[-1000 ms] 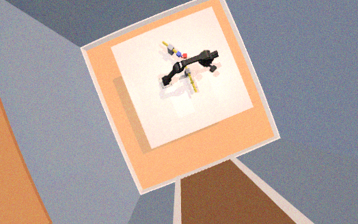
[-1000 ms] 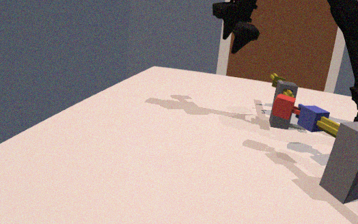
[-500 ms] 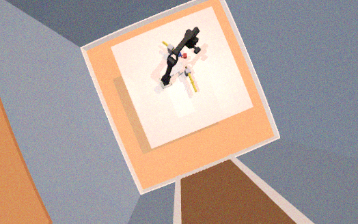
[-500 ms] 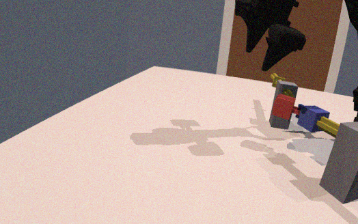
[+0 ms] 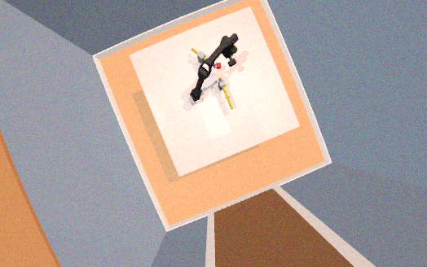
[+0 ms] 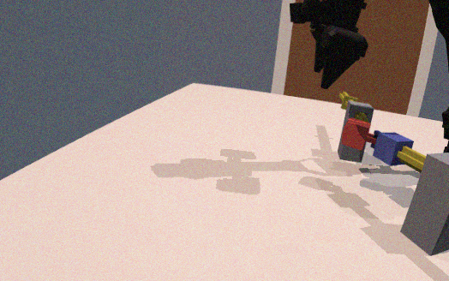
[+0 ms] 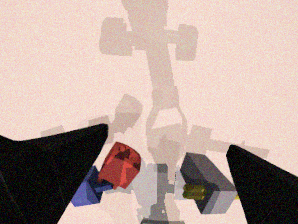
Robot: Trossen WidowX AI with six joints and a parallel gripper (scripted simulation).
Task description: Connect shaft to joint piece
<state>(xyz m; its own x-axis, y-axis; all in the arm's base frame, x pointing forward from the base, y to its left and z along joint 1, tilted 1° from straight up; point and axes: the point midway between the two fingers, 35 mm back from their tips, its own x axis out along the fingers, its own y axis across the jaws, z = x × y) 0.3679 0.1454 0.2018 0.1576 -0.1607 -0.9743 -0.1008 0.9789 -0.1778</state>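
The red square joint piece lies 80 mm below my gripper tip, 80 mm behind it and 30 mm to the left of it.
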